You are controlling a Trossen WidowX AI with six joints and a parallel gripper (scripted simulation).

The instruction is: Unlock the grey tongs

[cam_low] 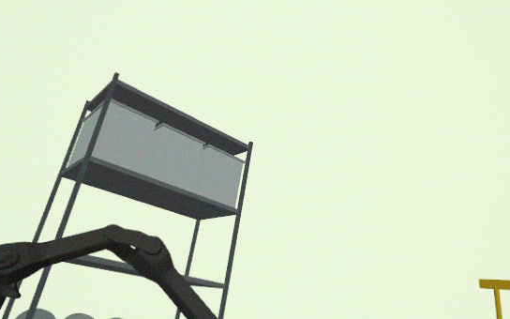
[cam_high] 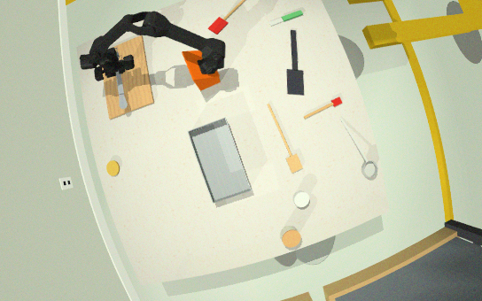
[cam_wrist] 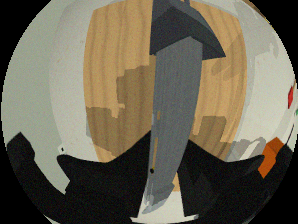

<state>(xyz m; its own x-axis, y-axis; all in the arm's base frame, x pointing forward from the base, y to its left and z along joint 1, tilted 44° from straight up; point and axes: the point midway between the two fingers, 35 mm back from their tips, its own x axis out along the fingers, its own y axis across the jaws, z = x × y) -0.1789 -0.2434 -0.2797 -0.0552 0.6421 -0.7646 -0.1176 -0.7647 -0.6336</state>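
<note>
The wooden board lies 4 cm below my gripper tip. The rest, counted from my gripper tip: green-handled tool 2 cm ahead, 80 cm to the left, 4 cm below; then black spatula 26 cm ahead, 74 cm to the left, 5 cm below; then roasting tin 53 cm ahead, 29 cm to the left, 2 cm below.
</note>
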